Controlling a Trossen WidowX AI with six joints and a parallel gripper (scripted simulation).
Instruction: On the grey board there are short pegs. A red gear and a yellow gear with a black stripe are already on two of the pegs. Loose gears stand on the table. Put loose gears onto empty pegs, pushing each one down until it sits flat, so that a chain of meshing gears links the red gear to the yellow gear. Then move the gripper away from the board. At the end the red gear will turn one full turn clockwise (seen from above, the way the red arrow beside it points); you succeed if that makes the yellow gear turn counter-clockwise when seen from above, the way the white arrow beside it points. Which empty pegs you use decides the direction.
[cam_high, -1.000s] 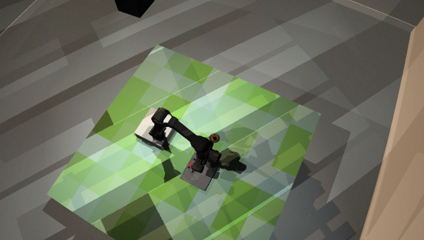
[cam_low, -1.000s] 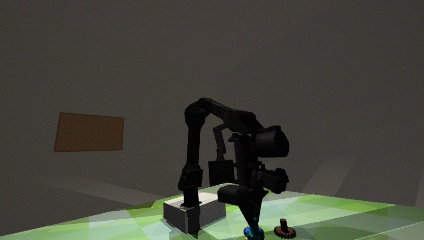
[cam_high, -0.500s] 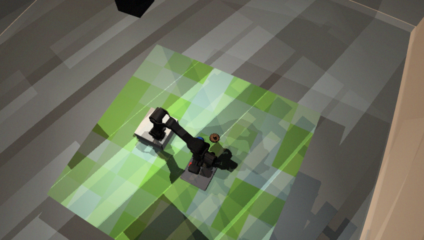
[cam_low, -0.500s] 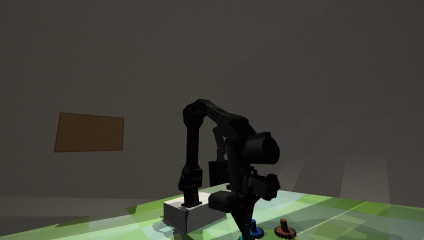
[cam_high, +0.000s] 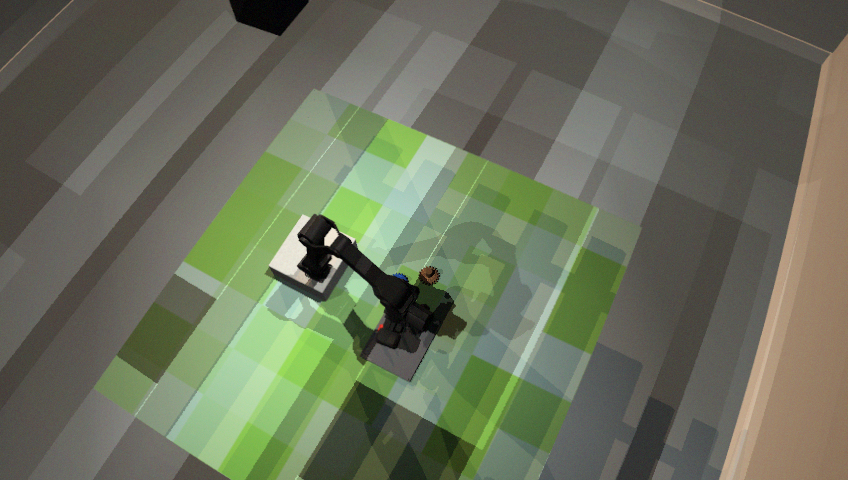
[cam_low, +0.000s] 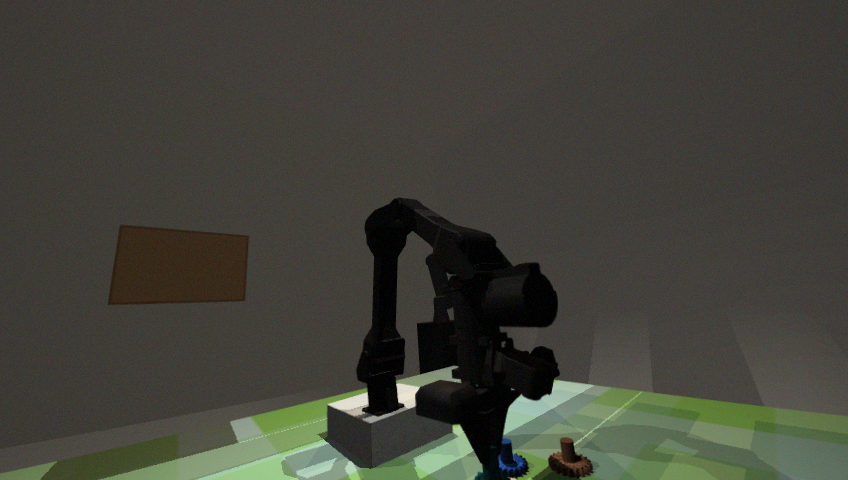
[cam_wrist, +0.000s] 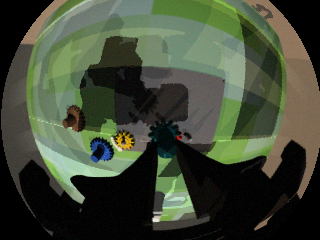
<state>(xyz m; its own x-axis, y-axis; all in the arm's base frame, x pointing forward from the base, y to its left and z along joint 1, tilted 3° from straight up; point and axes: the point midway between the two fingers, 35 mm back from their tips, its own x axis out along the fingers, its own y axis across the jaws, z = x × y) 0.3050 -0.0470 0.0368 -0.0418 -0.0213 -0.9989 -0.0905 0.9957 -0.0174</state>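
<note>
My gripper tip is 7 cm above the red gear, 3 cm past it and 2 cm to the left of it. From my gripper tip the other things lie so: blue gear 14 cm to the left, 8 cm behind, 7 cm below; then teal gear 1 cm below; then curved white arrow 10 cm to the left, 8 cm below, 6 cm behind.
</note>
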